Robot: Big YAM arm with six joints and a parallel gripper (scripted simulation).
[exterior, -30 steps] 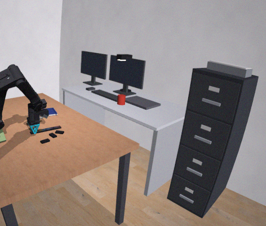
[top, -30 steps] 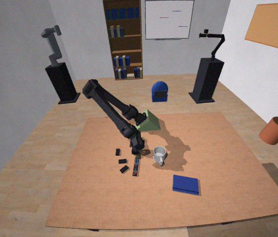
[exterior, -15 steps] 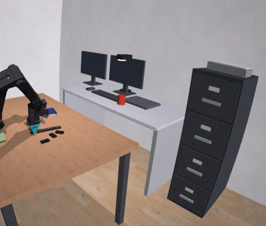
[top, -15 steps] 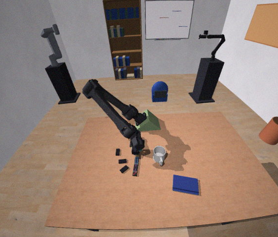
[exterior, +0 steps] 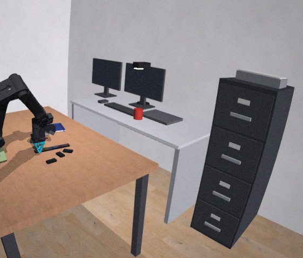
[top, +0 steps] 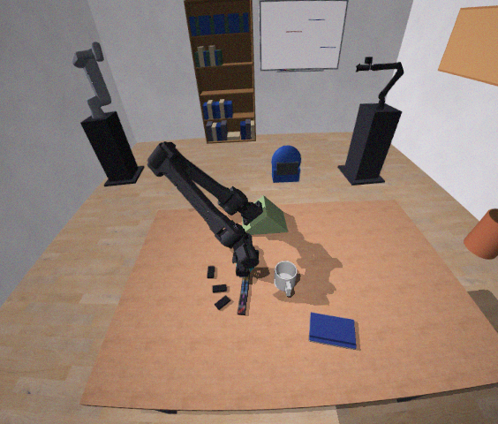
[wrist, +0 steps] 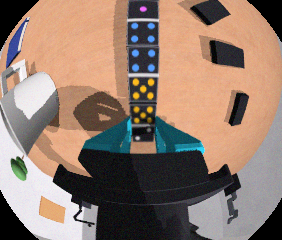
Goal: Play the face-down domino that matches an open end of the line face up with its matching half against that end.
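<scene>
Now: hand right at the domino. Round my hand: blue book: 290 mm ahead, 270 mm to the left.
</scene>
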